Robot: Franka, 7 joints.
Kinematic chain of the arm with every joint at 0, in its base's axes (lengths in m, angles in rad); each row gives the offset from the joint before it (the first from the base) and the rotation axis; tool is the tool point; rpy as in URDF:
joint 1: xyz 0 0 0.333 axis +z
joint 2: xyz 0 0 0 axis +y
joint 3: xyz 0 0 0.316 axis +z
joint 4: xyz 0.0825 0 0 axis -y
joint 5: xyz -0.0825 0 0.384 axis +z
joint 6: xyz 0 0 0 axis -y
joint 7: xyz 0.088 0 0 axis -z
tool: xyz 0 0 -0.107 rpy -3.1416 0 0
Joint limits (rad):
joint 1: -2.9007..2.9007
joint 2: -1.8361..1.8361
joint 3: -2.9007..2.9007
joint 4: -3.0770..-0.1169
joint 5: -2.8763..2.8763
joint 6: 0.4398..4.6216
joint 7: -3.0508..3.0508
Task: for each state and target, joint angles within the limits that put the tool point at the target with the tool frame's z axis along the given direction. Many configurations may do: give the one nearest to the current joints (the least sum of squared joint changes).
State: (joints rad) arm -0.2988 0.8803 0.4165 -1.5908 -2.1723 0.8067 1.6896
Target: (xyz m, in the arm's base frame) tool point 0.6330 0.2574 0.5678 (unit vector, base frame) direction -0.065 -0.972 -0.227
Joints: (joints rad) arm 0.2813 0.8958 0.8130 -0.7166 -1.9666 0.7183 1.6896
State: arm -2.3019 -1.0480 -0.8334 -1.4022 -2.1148 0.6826 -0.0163
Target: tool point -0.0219 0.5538 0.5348 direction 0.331 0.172 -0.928
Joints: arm -2.4482 -1.5730 -0.8629 -1.8330 -1.8428 0.7446 -0.0163
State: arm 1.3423 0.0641 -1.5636 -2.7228 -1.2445 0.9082 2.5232
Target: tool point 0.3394 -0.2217 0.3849 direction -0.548 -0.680 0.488
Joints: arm 1.2567 0.1421 -1.5082 -2.4940 -1.4895 1.0318 2.5232
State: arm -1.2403 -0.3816 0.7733 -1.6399 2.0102 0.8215 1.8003
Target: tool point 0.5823 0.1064 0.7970 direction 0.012 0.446 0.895
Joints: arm -0.8281 0.1551 1.0243 -1.5182 2.5576 1.6435 1.8003
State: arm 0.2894 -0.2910 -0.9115 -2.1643 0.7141 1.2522 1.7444
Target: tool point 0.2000 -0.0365 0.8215 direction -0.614 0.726 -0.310
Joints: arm 0.6186 -0.7761 -0.5833 -1.8006 1.0919 0.8055 1.7444
